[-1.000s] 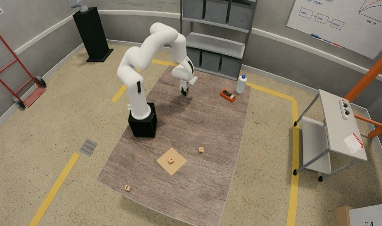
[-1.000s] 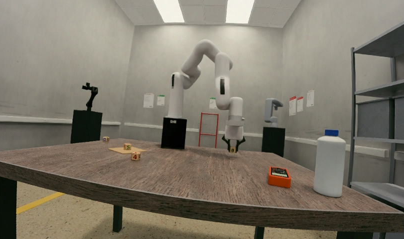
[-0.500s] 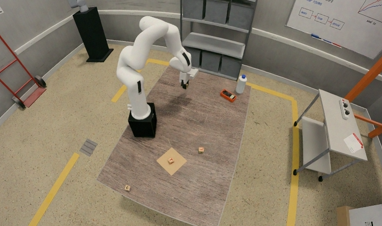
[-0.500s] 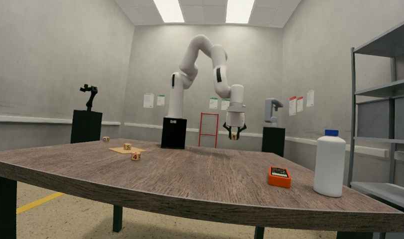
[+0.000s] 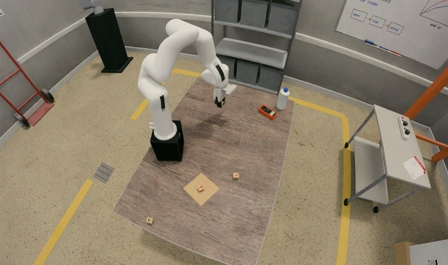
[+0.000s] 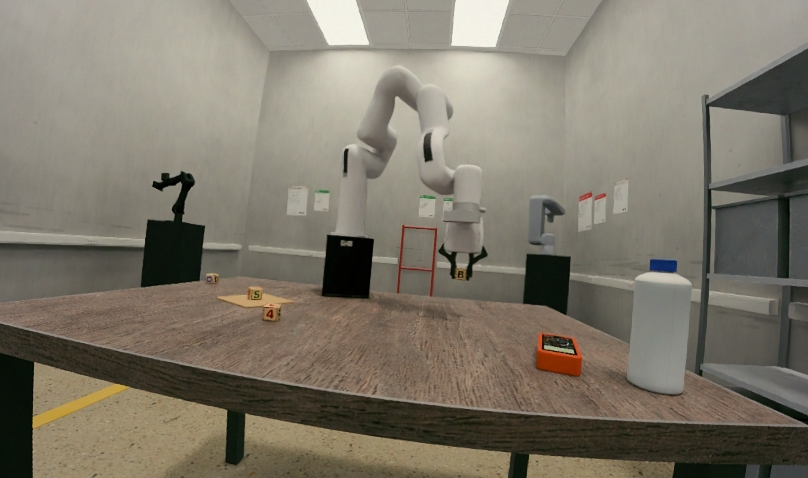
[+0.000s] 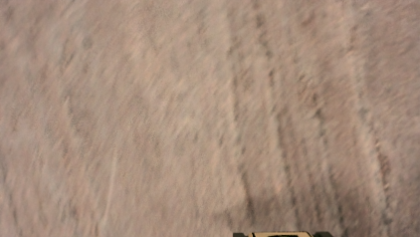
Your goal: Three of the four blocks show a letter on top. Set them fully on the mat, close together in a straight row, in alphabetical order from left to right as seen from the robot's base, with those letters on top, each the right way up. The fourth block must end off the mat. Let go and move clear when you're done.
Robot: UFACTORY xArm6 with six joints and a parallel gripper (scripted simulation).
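My hand is 2 cm past the tan mat, 54 cm to the left of it and 12 cm above it. The rest, counted from my hand: white bottle: 42 cm ahead, 17 cm to the left, 4 cm below.
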